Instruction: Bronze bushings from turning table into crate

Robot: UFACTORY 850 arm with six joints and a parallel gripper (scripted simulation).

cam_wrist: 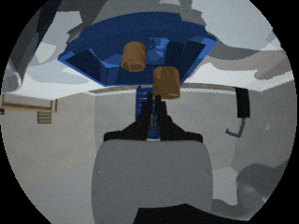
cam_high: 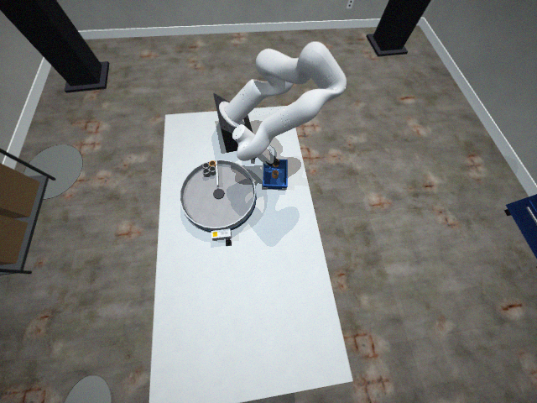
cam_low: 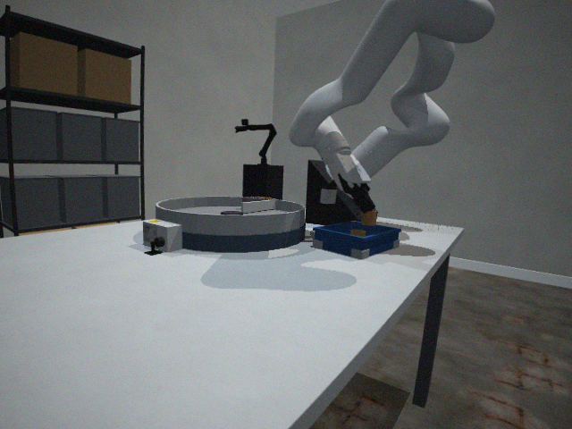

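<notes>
Right now the crate is 30 mm ahead of my hand and 90 mm below it. The rest, counted from my hand: round turning table: 120 mm ahead, 360 mm to the right, 60 mm below.
</notes>
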